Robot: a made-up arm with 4 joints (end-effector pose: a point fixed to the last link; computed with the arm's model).
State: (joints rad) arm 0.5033 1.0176 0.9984 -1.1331
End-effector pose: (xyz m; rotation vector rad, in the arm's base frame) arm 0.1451 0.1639 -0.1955 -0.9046 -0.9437 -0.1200
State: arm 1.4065 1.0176 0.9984 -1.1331
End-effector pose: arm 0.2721 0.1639 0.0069 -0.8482 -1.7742 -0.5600
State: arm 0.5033 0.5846 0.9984 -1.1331
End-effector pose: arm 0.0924 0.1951 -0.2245 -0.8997 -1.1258 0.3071
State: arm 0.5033 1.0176 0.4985 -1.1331
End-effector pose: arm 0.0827 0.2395 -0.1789 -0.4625 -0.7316 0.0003
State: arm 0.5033 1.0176 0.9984 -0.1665
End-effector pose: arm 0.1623 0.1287 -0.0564 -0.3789 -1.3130 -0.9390
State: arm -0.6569 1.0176 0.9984 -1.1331
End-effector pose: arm -0.1548 0.1639 -0.1891 -0.7903 0.1391 0.3800
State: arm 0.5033 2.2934 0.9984 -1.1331
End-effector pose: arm 0.1841 -0.0187 -0.1740 -0.7473 -0.2579 -1.2871
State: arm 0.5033 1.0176 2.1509 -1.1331
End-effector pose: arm 0.2022 -0.0103 -0.0759 -1.9543 -1.3519 -0.4293
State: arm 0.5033 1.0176 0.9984 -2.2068
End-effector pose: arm 0.0333 0.0954 -0.2854 -1.3000 -0.3594 0.7929
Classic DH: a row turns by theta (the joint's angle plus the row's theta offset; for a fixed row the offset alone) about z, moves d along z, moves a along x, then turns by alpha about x. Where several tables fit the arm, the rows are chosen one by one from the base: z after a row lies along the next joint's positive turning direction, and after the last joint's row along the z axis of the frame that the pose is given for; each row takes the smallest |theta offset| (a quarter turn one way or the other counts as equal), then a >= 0, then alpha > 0; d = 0 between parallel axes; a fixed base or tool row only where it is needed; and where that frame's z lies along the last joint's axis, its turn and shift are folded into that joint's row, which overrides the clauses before.
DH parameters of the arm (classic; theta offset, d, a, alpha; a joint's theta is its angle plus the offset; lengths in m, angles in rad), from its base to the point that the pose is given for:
base (fixed): 0 0.0366 0 1.5708
joint 1: 0 -0.0426 -0.0857 1.5708
joint 2: 0 0.0771 -0.0072 -1.5708
joint 3: 0 -0.0466 -0.0717 1.5708
joint 4: -1.2846 0 0.1555 3.1416
tool (fixed): -1.2846 -0.0701 0 0

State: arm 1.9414 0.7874 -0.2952 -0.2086
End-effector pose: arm 0.1191 0.2449 0.0801 0.6214 -1.6168 -0.2312
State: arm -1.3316 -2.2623 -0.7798 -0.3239
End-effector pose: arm -0.1106 -0.1722 0.1847 0.9136 0.9823 2.6928
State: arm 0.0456 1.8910 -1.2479 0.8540
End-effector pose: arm 0.0439 0.0565 -0.1269 0.8733 1.4300 -2.2397
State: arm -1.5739 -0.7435 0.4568 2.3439
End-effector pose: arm -0.1380 -0.0042 0.0421 -0.8164 1.1600 -1.5925
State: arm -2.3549 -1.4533 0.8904 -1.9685
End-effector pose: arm -0.1214 -0.0483 0.3355 2.0426 -0.7197 1.1574
